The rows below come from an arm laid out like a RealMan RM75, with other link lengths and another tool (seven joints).
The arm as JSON. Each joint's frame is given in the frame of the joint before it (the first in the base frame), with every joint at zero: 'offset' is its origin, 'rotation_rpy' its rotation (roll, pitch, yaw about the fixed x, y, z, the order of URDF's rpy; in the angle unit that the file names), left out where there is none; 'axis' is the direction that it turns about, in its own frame. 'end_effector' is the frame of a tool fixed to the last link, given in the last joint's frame.
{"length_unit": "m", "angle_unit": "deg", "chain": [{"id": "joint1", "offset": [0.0, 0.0, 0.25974], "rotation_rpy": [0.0, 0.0, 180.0], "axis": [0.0, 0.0, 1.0]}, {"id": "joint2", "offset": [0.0, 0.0, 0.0], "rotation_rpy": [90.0, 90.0, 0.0], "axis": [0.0, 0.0, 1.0]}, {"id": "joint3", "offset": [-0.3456, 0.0, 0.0], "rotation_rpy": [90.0, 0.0, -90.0], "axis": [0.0, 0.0, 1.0]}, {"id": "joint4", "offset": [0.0, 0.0, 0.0], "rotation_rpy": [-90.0, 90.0, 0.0], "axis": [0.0, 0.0, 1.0]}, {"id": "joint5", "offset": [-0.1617, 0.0, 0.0], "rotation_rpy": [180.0, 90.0, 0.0], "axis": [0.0, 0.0, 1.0]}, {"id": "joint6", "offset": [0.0, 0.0, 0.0], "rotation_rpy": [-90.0, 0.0, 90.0], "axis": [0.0, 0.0, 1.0]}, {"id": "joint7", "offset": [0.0, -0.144, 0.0], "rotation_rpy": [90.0, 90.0, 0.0], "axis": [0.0, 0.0, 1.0]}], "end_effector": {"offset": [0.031, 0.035, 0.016], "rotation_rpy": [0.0, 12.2, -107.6]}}
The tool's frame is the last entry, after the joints.
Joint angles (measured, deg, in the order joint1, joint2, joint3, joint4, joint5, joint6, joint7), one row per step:
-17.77, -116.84, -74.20, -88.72, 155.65, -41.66, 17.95
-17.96, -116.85, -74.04, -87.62, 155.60, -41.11, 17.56
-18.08, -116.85, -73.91, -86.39, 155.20, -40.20, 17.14
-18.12, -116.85, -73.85, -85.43, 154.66, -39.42, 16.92
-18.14, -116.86, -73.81, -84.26, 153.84, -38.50, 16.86
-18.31, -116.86, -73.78, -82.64, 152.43, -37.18, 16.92
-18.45, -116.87, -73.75, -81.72, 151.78, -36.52, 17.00
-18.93, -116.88, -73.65, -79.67, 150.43, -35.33, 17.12
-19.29, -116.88, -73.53, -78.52, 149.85, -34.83, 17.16
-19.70, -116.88, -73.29, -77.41, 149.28, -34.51, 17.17
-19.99, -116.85, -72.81, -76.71, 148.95, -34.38, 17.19
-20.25, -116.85, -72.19, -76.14, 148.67, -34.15, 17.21
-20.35, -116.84, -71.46, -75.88, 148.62, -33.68, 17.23
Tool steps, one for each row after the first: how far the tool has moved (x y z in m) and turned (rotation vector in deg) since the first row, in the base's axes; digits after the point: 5 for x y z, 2 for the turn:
-0.00316, 0.00115, -0.00209, -0.11, -0.10, 0.64
-0.00662, 0.00224, -0.00396, -0.11, -0.65, 1.37
-0.00942, 0.00286, -0.00535, -0.12, -1.24, 1.97
-0.01291, 0.00337, -0.00715, -0.19, -1.95, 2.67
-0.01663, 0.00463, -0.00952, -0.30, -3.10, 3.49
-0.01868, 0.00544, -0.01094, -0.37, -3.54, 3.90
-0.02286, 0.00764, -0.01443, -0.66, -4.33, 4.83
-0.02501, 0.00901, -0.01668, -0.92, -4.52, 5.30
-0.02683, 0.01010, -0.01963, -1.37, -4.61, 5.76
-0.02758, 0.01011, -0.02280, -1.95, -4.45, 5.91
-0.02735, 0.00977, -0.02629, -2.54, -4.32, 5.84
-0.02611, 0.00893, -0.02905, -2.91, -4.17, 5.41

